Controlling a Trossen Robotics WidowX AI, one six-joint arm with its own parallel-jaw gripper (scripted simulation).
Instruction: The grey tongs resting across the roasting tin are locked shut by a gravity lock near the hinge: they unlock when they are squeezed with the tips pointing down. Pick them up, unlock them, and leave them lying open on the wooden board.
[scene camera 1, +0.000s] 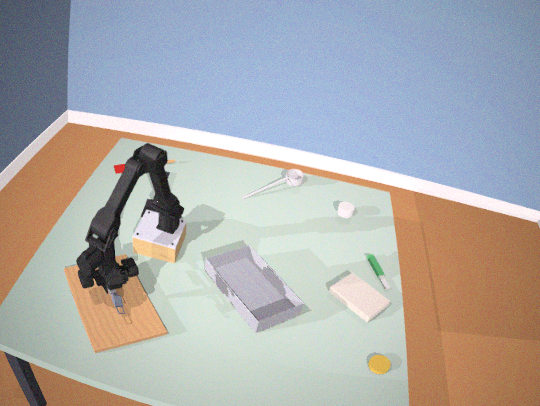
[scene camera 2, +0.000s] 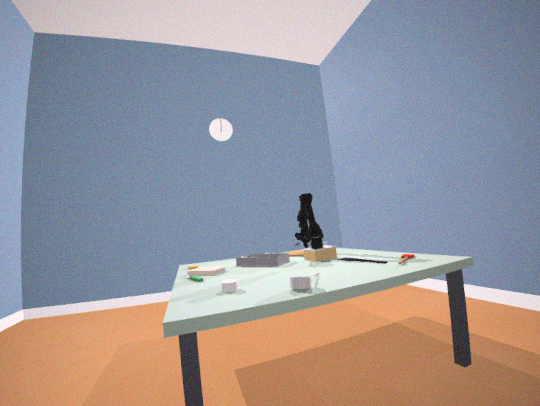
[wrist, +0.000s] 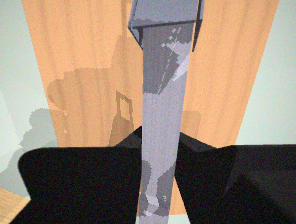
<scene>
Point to my gripper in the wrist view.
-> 153, 130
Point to my gripper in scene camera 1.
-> At 110, 292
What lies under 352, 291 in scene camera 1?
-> A cream block.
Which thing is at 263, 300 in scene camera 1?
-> A grey roasting tin.
</scene>
